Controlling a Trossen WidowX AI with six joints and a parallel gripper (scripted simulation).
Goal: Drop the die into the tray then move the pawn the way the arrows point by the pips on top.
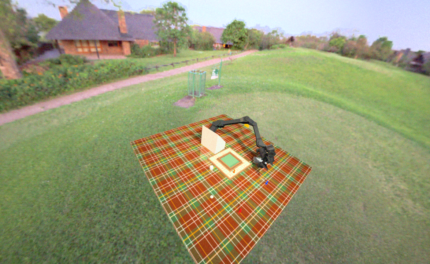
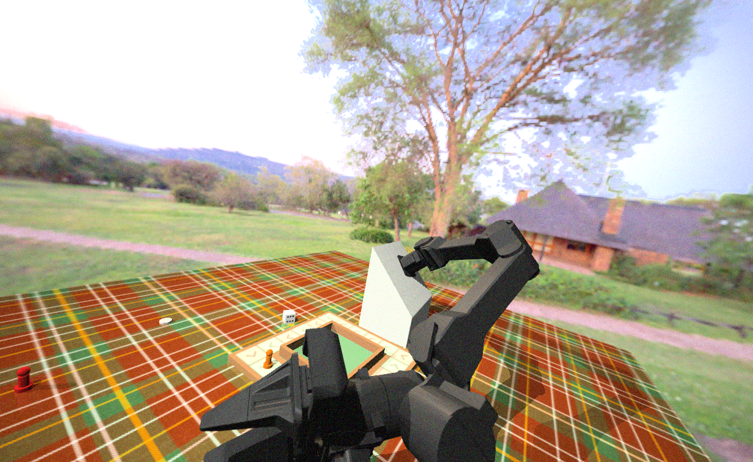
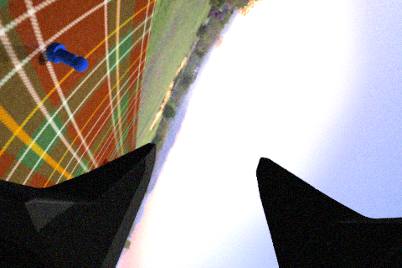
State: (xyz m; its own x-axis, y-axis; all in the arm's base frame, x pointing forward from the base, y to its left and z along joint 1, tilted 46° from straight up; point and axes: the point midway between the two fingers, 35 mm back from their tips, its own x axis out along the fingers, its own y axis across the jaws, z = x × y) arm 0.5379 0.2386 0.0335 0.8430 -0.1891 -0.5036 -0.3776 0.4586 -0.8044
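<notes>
Now: the white die 31 cm behind my gripper tip, 33 cm to the right of it and 13 cm below it. From my gripper tip the other things lie so: blue piece: 4 cm ahead, 2 cm to the right, 12 cm below; then orange pawn: 18 cm behind, 19 cm to the right, 11 cm below; then grey flat piece: 17 cm behind, 14 cm to the left, 13 cm below.
</notes>
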